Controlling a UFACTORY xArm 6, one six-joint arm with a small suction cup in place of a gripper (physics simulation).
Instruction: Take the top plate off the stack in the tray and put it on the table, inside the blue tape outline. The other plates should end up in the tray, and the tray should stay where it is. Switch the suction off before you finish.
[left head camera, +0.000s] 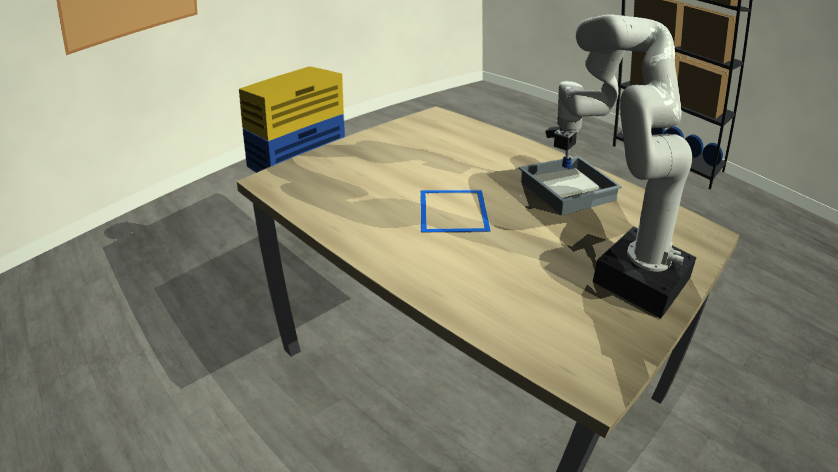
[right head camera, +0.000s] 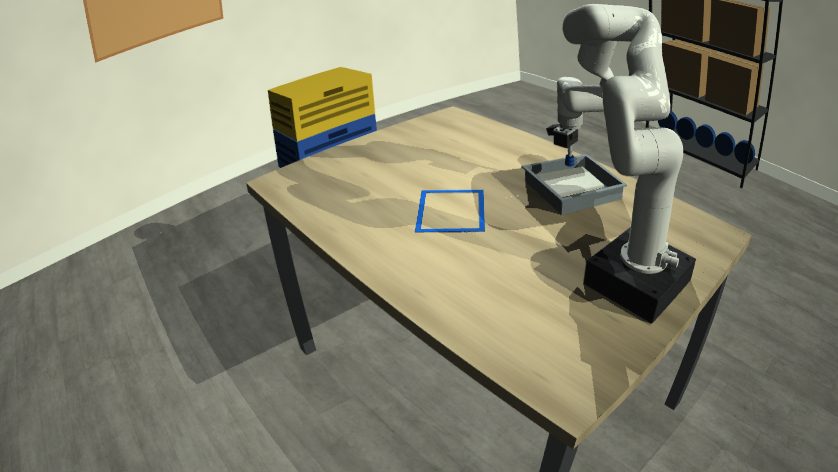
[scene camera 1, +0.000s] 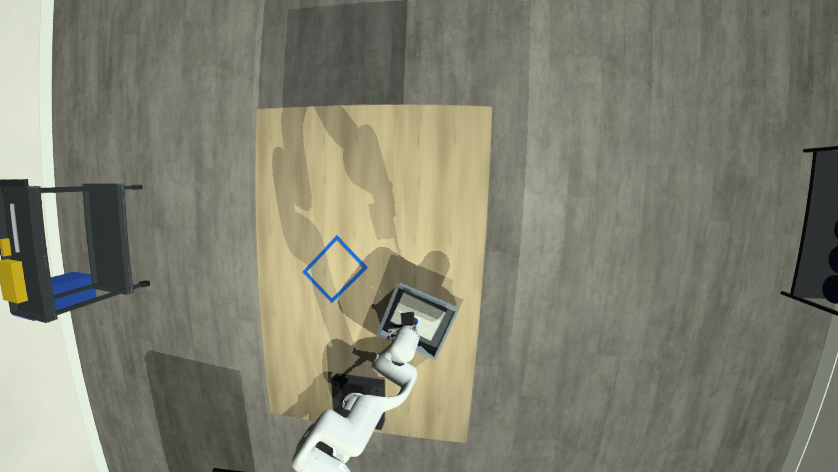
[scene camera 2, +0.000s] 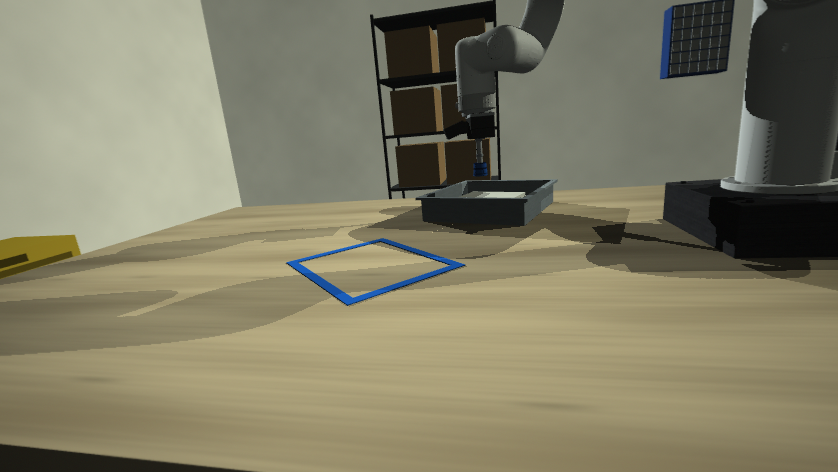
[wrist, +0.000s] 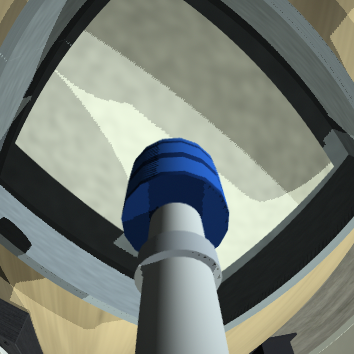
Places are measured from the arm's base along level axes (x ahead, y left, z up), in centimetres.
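Pixels of known places: hand at its tool point: (left head camera: 566, 166) (right head camera: 569, 164) (scene camera 2: 480, 175) (wrist: 173, 180); arm's base at its link origin: (left head camera: 649, 256) (right head camera: 644, 257) (scene camera 2: 778, 186).
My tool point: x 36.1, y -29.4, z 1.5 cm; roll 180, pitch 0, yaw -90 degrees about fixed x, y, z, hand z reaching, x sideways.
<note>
Ahead of a thing's pixels: the offset from my tool point to its top centre.
My suction cup (left head camera: 567, 162) (right head camera: 570, 160) (scene camera 1: 415, 321) (scene camera 2: 480, 170) (wrist: 175, 160) is blue and points down over the grey tray {dx -2.0, dy -0.1, dz -2.8 cm} (left head camera: 589, 203) (right head camera: 592, 202) (scene camera 1: 446, 333) (scene camera 2: 472, 212) (wrist: 65, 265). It is a little above the plates, apart from them, and holds nothing. The pale top plate {dx -0.3, dy -0.4, dz -5.0 cm} (left head camera: 571, 185) (right head camera: 577, 184) (scene camera 1: 429, 326) (scene camera 2: 511, 194) (wrist: 250, 215) lies flat inside the tray, partly in shadow. The plates under it are hidden. The blue tape outline (left head camera: 451, 191) (right head camera: 452, 191) (scene camera 1: 351, 252) (scene camera 2: 321, 283) is on the table with no plate inside it.
The tray walls stand around the plate, close to the cup. The black robot base (left head camera: 627, 281) (scene camera 2: 697, 216) is on the table near the tray. Yellow and blue cases (left head camera: 299, 111) stand beyond the table. A shelf rack with boxes stands behind the arm.
</note>
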